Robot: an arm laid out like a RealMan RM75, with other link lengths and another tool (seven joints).
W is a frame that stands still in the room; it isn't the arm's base.
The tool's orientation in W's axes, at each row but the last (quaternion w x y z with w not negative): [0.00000 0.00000 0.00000 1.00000]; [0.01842 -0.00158 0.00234 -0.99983]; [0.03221 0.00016 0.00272 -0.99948]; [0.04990 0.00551 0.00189 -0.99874]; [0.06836 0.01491 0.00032 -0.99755]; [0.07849 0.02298 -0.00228 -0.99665]
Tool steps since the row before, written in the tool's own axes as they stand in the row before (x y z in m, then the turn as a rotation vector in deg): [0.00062 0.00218 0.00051 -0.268 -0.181 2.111]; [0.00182 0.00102 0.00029 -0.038 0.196 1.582]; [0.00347 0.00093 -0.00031 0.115 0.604 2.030]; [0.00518 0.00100 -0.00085 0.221 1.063 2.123]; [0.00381 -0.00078 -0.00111 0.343 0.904 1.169]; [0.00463 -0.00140 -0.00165 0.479 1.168 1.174]
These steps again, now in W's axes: [-0.00062 -0.00218 0.00051 0.268 0.181 2.111]; [-0.00178 -0.00109 0.00029 0.050 -0.202 1.581]; [-0.00340 -0.00115 -0.00032 -0.076 -0.621 2.027]; [-0.00504 -0.00151 -0.00091 -0.137 -1.089 2.117]; [-0.00385 0.00026 -0.00122 -0.251 -0.945 1.160]; [-0.00471 0.00066 -0.00187 -0.344 -1.227 1.160]
